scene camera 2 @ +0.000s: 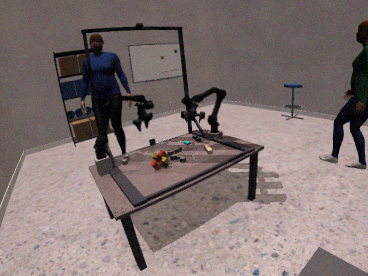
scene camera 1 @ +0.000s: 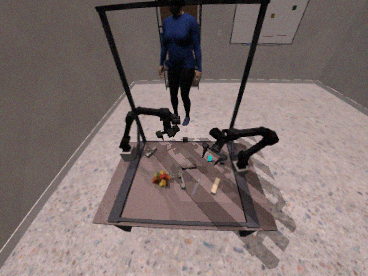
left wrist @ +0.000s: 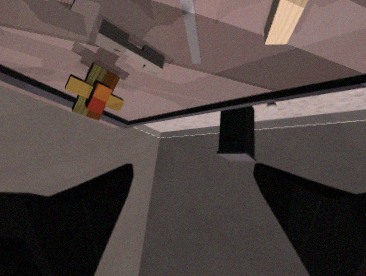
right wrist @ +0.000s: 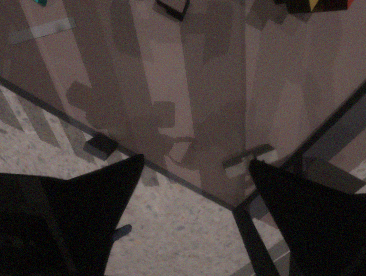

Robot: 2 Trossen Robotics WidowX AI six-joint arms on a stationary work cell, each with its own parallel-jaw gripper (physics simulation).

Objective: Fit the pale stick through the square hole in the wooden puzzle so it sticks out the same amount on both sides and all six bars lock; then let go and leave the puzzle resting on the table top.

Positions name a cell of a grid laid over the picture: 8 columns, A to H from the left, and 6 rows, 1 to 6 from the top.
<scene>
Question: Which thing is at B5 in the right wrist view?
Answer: My right gripper.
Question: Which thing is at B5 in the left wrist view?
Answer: My left gripper.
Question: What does my left gripper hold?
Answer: Nothing.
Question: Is my right gripper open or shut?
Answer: Open.
</scene>
